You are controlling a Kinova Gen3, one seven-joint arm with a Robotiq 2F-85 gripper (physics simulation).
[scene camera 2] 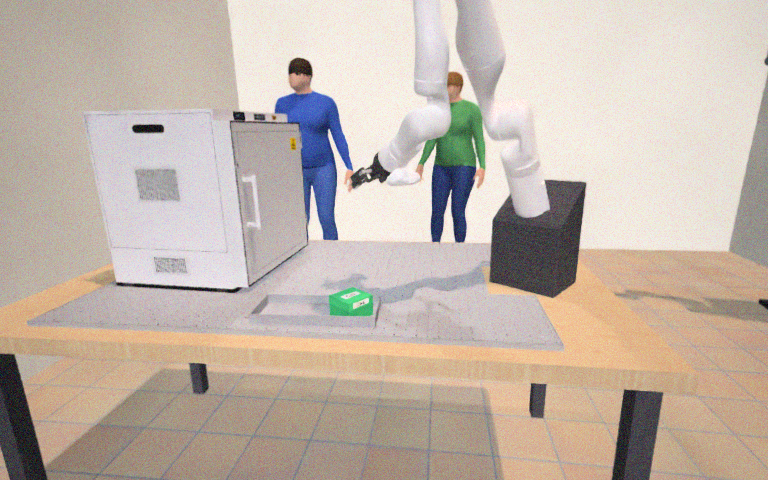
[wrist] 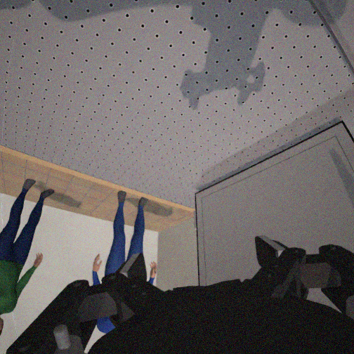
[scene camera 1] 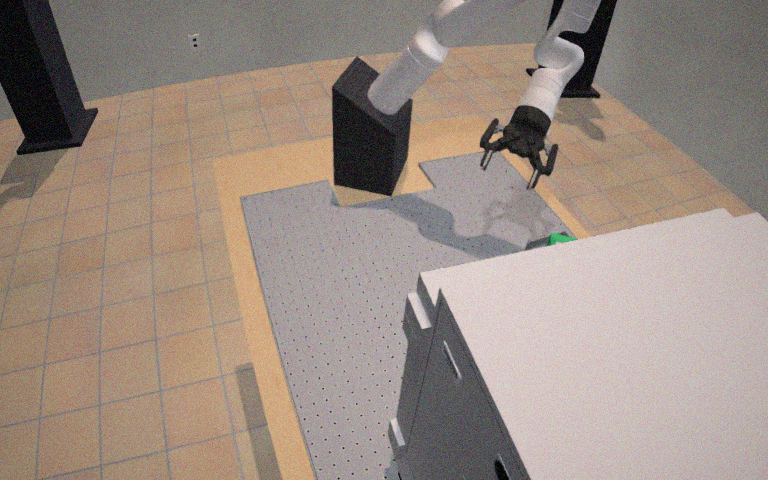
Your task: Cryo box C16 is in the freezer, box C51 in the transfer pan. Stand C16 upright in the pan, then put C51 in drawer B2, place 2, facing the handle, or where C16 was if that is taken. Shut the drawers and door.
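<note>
The white freezer [scene camera 1: 611, 350] [scene camera 2: 169, 220] stands on the table. Its door [scene camera 2: 277, 226] [wrist: 270, 210] is shut, with a white upright handle [scene camera 2: 256, 202] in scene camera 2. The drawers and box C16 do not show behind the door. The shallow grey transfer pan [scene camera 2: 311, 320] lies in front of the freezer in scene camera 2. A green box [scene camera 1: 560, 238] [scene camera 2: 351, 303] with white labels stands at the pan's right end; the labels are too blurred to read. My gripper [scene camera 1: 507, 176] [scene camera 2: 353, 183] [wrist: 200, 257] is open and empty, raised above the table and apart from the door.
A perforated grey board [scene camera 1: 339, 294] [scene camera 2: 481, 328] [wrist: 120, 90] covers much of the wooden table [scene camera 1: 243, 294] [scene camera 2: 396, 362]. The black arm base [scene camera 1: 368, 135] [scene camera 2: 532, 249] stands at the board's edge. Two people, in blue [scene camera 2: 305, 124] and in green [scene camera 2: 464, 130], stand beyond the table.
</note>
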